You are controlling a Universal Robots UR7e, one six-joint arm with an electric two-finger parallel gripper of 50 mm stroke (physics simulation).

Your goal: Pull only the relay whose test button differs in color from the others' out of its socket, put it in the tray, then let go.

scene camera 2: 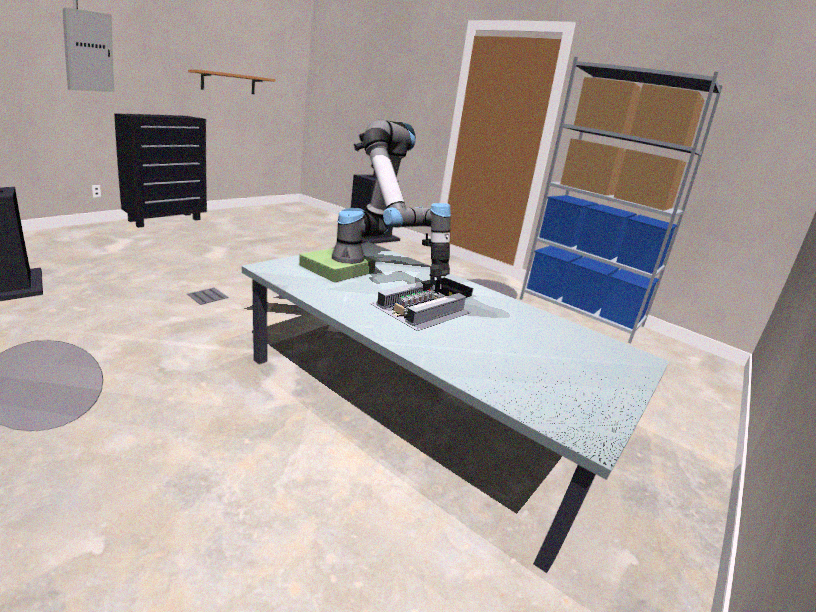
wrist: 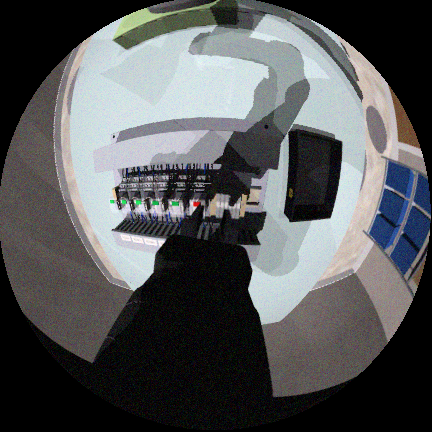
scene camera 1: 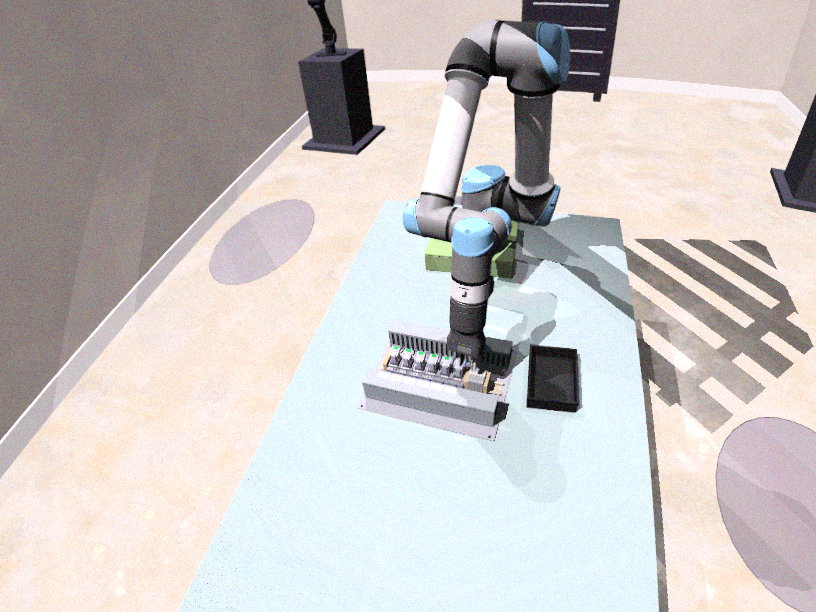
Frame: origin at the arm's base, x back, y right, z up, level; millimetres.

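Seen in the pictures: gripper, fingertip midpoint: [scene camera 2: 435, 289] [wrist: 212, 214] [scene camera 1: 467, 365]; arm's base, origin of the base link: [scene camera 2: 347, 258].
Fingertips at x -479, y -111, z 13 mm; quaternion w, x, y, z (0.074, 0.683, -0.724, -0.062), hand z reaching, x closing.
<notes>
Pixels of each thing's top centre, then the offset from my fingertips to it.
- relay with the red test button, middle of its top: [wrist: 196, 209] [scene camera 1: 459, 363] dx +3, dy +22, dz -3 mm
- black tray, middle of its top: [wrist: 320, 180] [scene camera 1: 553, 372] [scene camera 2: 452, 285] dx +72, dy -183, dz -38 mm
The relay with the red test button [wrist: 196, 204] stands upright at the right end of the relay row in the wrist view. In scene camera 1 this relay [scene camera 1: 458, 366] is partly hidden by the gripper. Several relays with green buttons, such as the nearest one [wrist: 175, 204] [scene camera 1: 446, 363], stand to its left. My gripper [wrist: 212, 214] [scene camera 2: 437, 284] is partly open and empty, above the row. One finger is beside the red-button relay, the other farther right towards the tan end blocks. The black tray [scene camera 1: 552, 406] [wrist: 288, 182] lies right of the relay panel.
Grey wiring ducts [scene camera 1: 428, 398] [scene camera 2: 438, 308] [wrist: 150, 146] rise on both sides of the relay row. Tan and grey terminal blocks [scene camera 1: 477, 380] stand right of the relays. The arm's green base block [scene camera 1: 438, 257] [scene camera 2: 334, 268] is at the table's back.
</notes>
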